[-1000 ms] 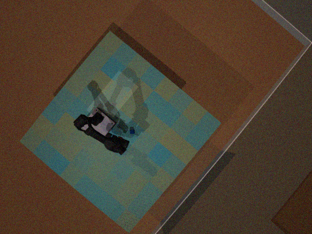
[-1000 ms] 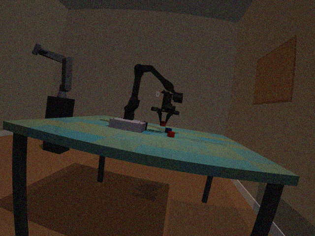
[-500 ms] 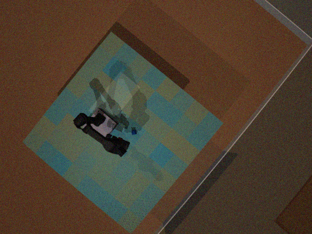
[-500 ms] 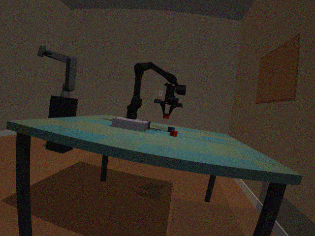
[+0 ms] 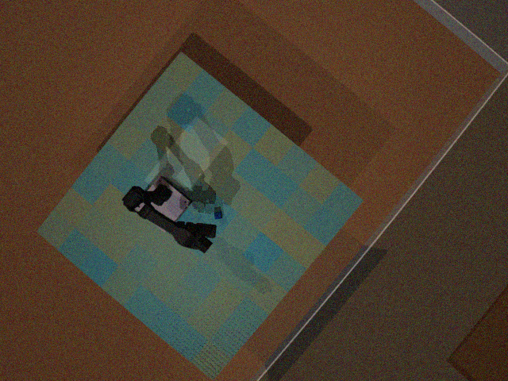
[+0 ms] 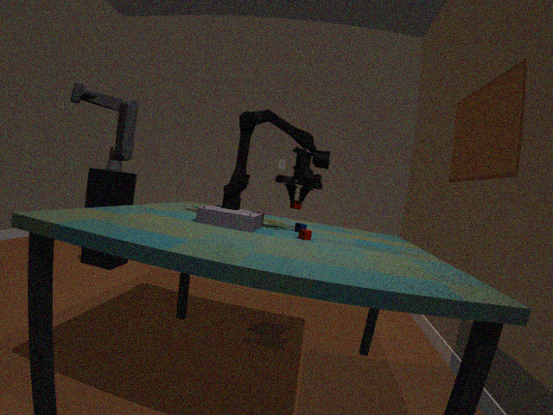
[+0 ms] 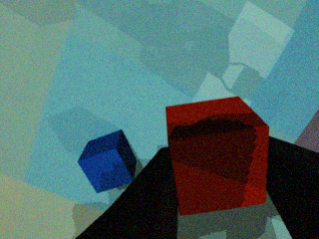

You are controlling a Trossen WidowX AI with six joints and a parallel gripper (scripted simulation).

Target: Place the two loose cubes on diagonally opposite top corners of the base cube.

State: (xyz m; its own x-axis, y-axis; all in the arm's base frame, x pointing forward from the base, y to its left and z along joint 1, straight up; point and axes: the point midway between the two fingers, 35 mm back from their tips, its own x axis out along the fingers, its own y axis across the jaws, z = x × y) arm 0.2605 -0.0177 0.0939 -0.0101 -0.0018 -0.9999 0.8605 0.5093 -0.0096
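The blue cube lies 30 mm ahead of my gripper tip, 90 mm to the left of it and 100 mm below it. From my gripper tip the other things lie so: red cube (right at my gripper tip).
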